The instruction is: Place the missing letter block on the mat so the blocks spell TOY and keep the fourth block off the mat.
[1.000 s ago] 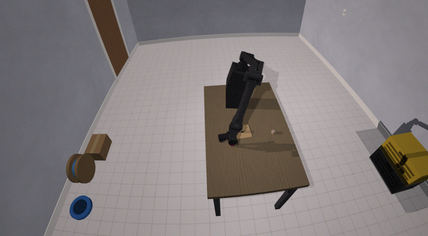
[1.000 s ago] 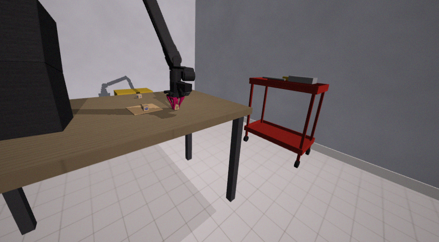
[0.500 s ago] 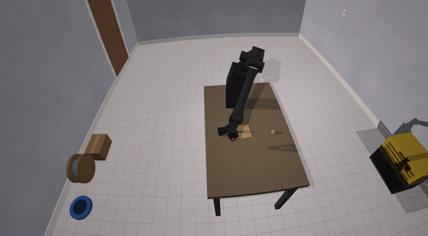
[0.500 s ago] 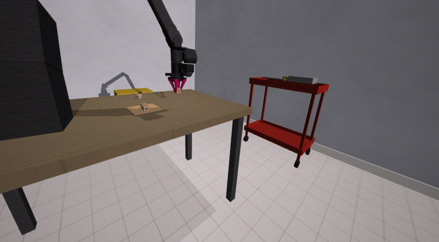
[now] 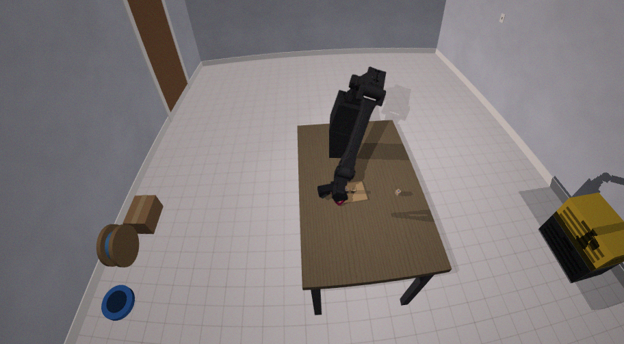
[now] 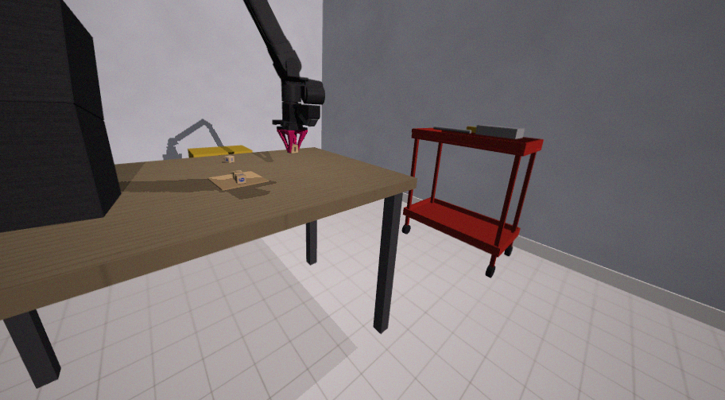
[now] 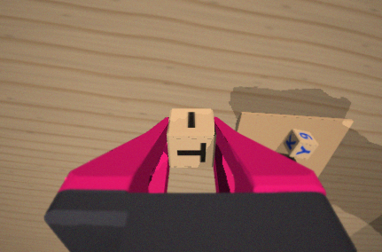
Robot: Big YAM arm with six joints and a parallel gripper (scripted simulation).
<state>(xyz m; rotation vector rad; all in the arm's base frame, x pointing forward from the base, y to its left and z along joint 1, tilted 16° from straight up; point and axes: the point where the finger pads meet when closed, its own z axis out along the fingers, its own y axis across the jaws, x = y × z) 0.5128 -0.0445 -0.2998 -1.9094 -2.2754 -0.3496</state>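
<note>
The tan mat lies 14 cm behind my hand, 11 cm below it and 10 cm to the left of it. Also, from my hand: light wooden block: right at my hand.
</note>
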